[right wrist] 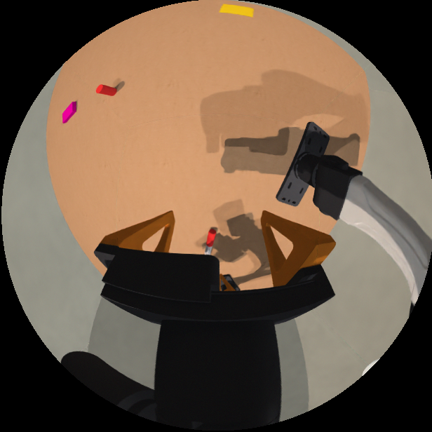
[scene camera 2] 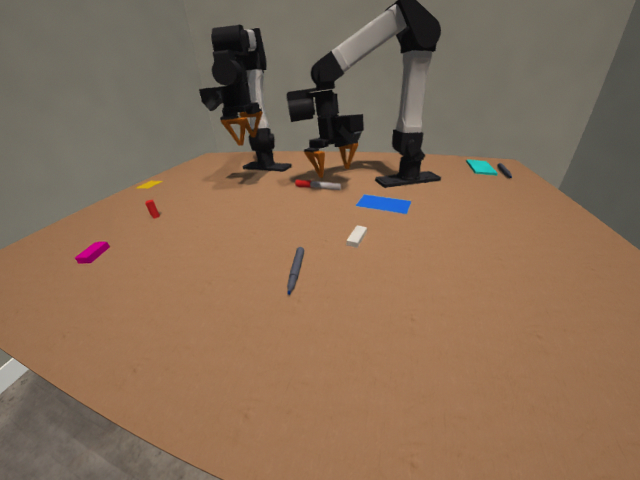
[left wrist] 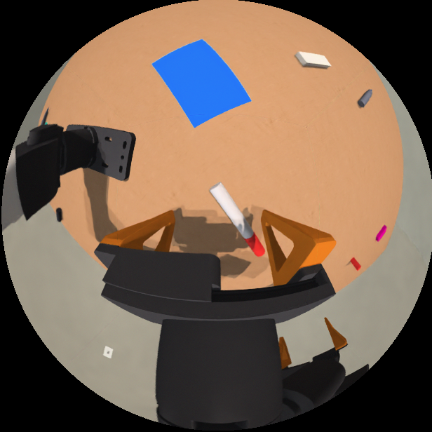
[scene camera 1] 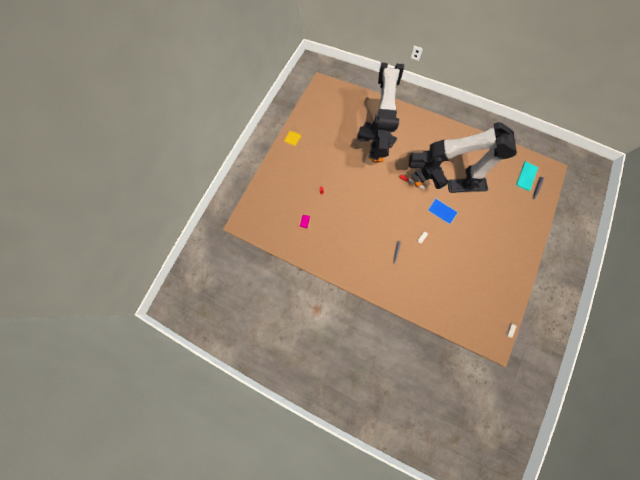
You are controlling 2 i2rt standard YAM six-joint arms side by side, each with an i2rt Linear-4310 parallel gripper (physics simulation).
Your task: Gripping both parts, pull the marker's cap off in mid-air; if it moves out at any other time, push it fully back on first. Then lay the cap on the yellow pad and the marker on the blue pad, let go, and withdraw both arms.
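Frame: origin at the left arm's base, x ahead, y left, z up, level; centimetres.
Seen in the pictures: left gripper, fingertip midpoint: [scene camera 2: 334, 173] [scene camera 1: 424, 182]; right gripper, fingertip midpoint: [scene camera 2: 247, 140]; left arm's base, link origin: [scene camera 2: 408, 180] [scene camera 1: 467, 185]; right arm's base, link origin: [scene camera 2: 266, 167].
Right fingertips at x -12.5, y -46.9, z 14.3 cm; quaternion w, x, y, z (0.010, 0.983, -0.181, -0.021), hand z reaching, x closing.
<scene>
Offsets run from my right fingertips to a thing's middle.
The marker's white body @[dx +9.5, dy +18.6, dz -13.2 cm] [scene camera 1: 422, 186] [scene camera 2: 329, 186] [left wrist: 227, 201] lies on the table with its red cap @[dx +7.0, dy +14.7, dz -13.2 cm] [scene camera 1: 403, 177] [scene camera 2: 302, 183] [left wrist: 255, 246] [right wrist: 211, 237] on one end; a grey section shows between them. My left gripper [scene camera 2: 334, 172] [left wrist: 217, 214] is open, low over the marker, which lies between its fingers in the left wrist view, the cap close to one finger. My right gripper [scene camera 2: 247, 139] [right wrist: 217, 215] is open and empty, higher up at the left in scene camera 2. The yellow pad @[dx -22.0, dy -43.3, dz -14.3 cm] [scene camera 1: 292, 137] [scene camera 2: 149, 184] [right wrist: 237, 10] and blue pad @[dx +25.7, dy +32.2, dz -14.3 cm] [scene camera 1: 442, 211] [scene camera 2: 383, 204] [left wrist: 201, 82] are bare.
A loose red cylinder @[dx +12.0, dy -28.2, dz -11.9 cm] [scene camera 1: 321, 190] [scene camera 2: 152, 209] and a magenta block @[dx +27.5, dy -37.2, dz -13.5 cm] [scene camera 1: 305, 221] [scene camera 2: 93, 252] lie at the left. A white block @[dx +38.8, dy +20.1, dz -13.7 cm] [scene camera 1: 422, 237] [scene camera 2: 356, 236] and dark pen @[dx +45.6, dy +6.9, dz -13.6 cm] [scene camera 1: 397, 252] [scene camera 2: 295, 269] lie nearer scene camera 2. A teal block @[dx +8.8, dy +79.3, dz -13.9 cm] [scene camera 1: 527, 176] and another dark pen @[dx +16.1, dy +83.1, dz -13.4 cm] [scene camera 1: 538, 187] lie far right.
</scene>
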